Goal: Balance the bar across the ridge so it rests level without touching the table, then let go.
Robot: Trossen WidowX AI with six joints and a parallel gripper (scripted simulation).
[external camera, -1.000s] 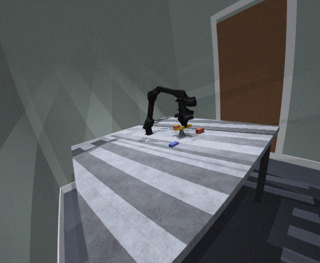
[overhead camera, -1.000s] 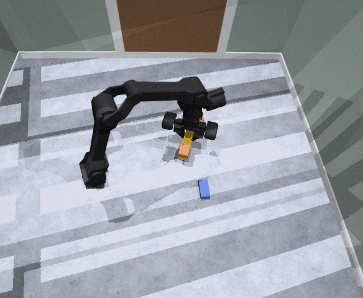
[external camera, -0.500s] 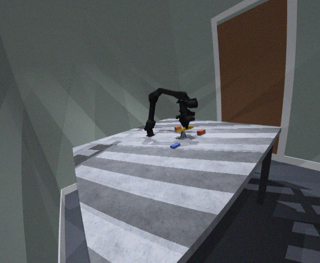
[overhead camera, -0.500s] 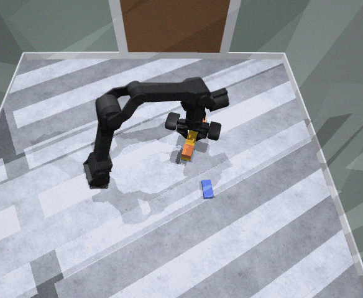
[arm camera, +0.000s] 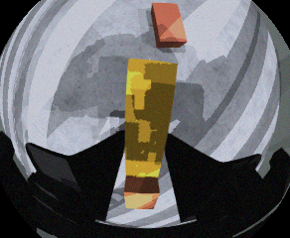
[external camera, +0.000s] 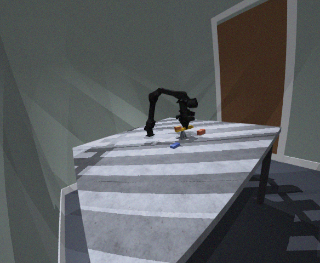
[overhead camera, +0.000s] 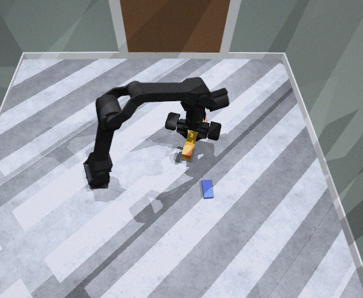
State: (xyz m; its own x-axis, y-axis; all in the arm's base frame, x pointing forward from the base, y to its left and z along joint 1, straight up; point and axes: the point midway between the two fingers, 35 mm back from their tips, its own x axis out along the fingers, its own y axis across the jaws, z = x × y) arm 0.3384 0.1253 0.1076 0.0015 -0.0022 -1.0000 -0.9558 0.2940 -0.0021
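The bar lies 10 mm behind my gripper tip, 40 mm to the right of it and 10 mm above it. Round my gripper tip: red-brown block 60 mm ahead, 120 mm to the left, 60 mm below; blue block 50 mm ahead, 170 mm to the right, 60 mm below.
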